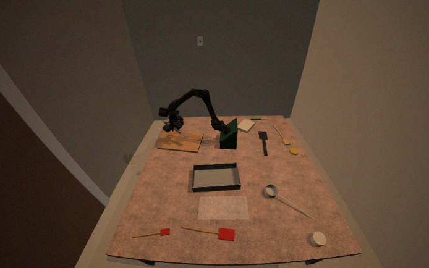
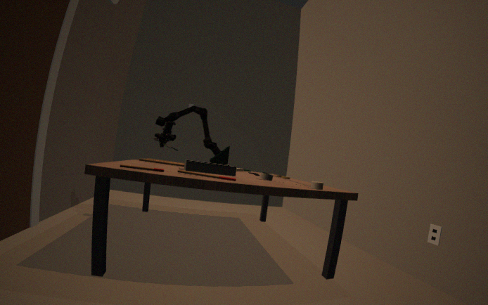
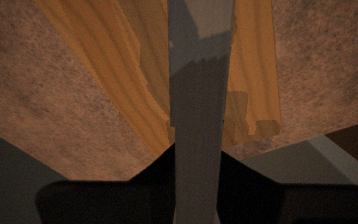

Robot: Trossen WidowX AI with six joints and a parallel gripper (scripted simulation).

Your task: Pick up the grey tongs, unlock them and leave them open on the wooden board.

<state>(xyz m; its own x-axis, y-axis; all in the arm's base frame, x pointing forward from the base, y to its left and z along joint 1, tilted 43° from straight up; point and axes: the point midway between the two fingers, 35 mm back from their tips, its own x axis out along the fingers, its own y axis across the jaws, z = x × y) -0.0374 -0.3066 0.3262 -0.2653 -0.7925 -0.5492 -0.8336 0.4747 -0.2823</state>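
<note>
My gripper tip is now 5 cm to the right of the wooden board and 11 cm above it. Round my gripper tip: roasting tin: 41 cm ahead, 35 cm to the left, 9 cm below; pale block: 20 cm behind, 66 cm to the left, 11 cm below; black spatula: 3 cm ahead, 78 cm to the left, 12 cm below.
</note>
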